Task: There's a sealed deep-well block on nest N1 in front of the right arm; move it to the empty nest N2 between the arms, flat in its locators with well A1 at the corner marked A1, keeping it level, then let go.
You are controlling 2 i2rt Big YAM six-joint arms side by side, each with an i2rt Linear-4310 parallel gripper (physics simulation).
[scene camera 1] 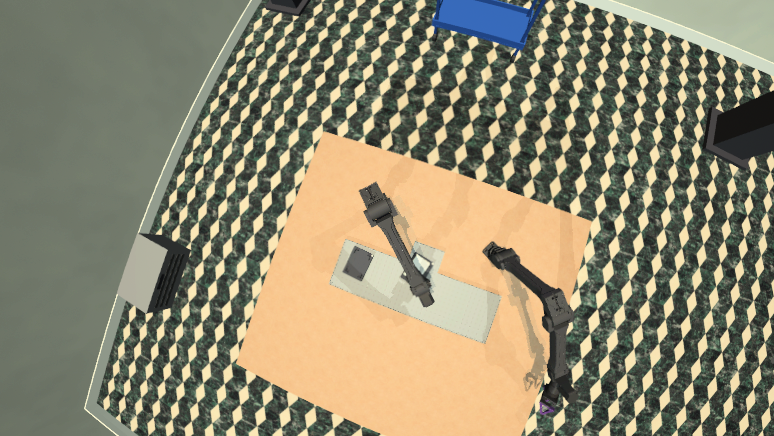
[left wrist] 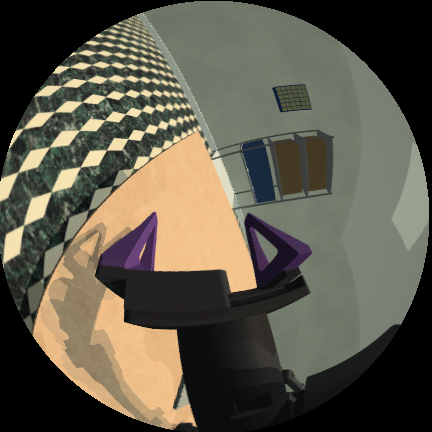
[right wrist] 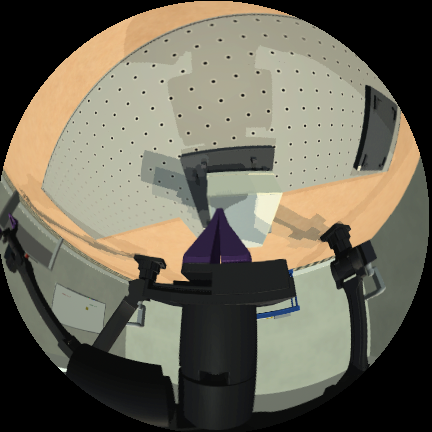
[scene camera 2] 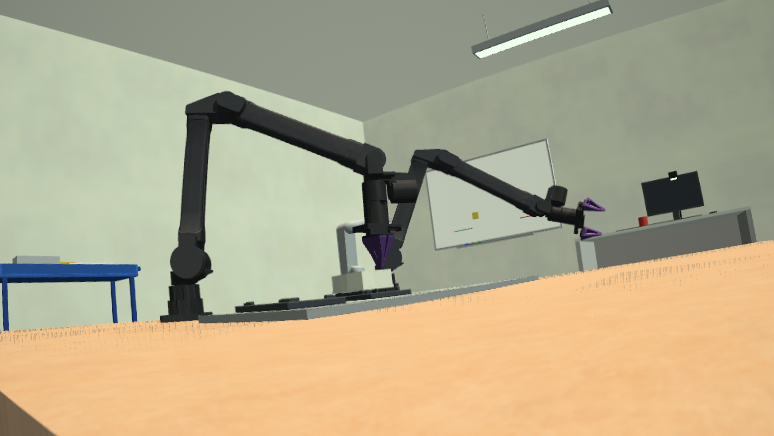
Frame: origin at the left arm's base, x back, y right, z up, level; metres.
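Where they show: left gripper, fingertip midpoint: (scene camera 1: 543, 407) (left wrist: 202, 216) (scene camera 2: 603, 222); right gripper, fingertip midpoint: (right wrist: 219, 211) (scene camera 2: 380, 268); left arm's base at its link origin: (scene camera 1: 494, 253) (right wrist: 150, 260); right arm's base at its link origin: (right wrist: 335, 231) (scene camera 2: 187, 320).
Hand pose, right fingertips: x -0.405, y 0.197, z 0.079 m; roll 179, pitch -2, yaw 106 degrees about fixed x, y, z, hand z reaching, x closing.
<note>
Things, the pixels of their top centre, and the offset from my right fingertips. Level surfaces: height alone.
- pale sealed block at its top centre: (right wrist: 242, 228) (scene camera 2: 360, 272) (scene camera 1: 416, 268) dy +0.038, dx +0.032, dz -0.003 m
- nest N2 at its top centre: (right wrist: 232, 203) (scene camera 2: 367, 289) (scene camera 1: 417, 270) dy +0.026, dx +0.027, dz -0.044 m
- Nest N1 at its top centre: (scene camera 2: 287, 298) (right wrist: 383, 137) (scene camera 1: 357, 263) dy +0.270, dx -0.195, dz -0.048 m
- orange table at its surface level: dz -0.079 m
The pale sealed block (scene camera 1: 422, 263) (scene camera 2: 376, 278) (right wrist: 240, 212) is over nest N2 (scene camera 2: 400, 293) (right wrist: 227, 159). In the right wrist view it looks slightly turned against the dark nest, with nest showing above and along its left side. Whether it lies flat in the locators, and where A1 is, I cannot tell. Nest N1 (scene camera 1: 358, 263) (scene camera 2: 289, 304) (right wrist: 379, 132) is empty. My right gripper (scene camera 2: 382, 267) (right wrist: 219, 211) is shut and empty, pointing down with its tips at the block's top; contact is unclear. My left gripper (scene camera 1: 547, 410) (scene camera 2: 602, 221) (left wrist: 202, 216) is open, empty and far from the block.
Both nests stand on a pale perforated board (scene camera 1: 465, 308) (scene camera 2: 460, 288) (right wrist: 125, 115) on the orange table (scene camera 1: 335, 335) (scene camera 2: 379, 368) (left wrist: 175, 185). My right forearm passes over N2 in scene camera 1. A blue cart (scene camera 1: 482, 20) (scene camera 2: 70, 272) stands beyond the table.
</note>
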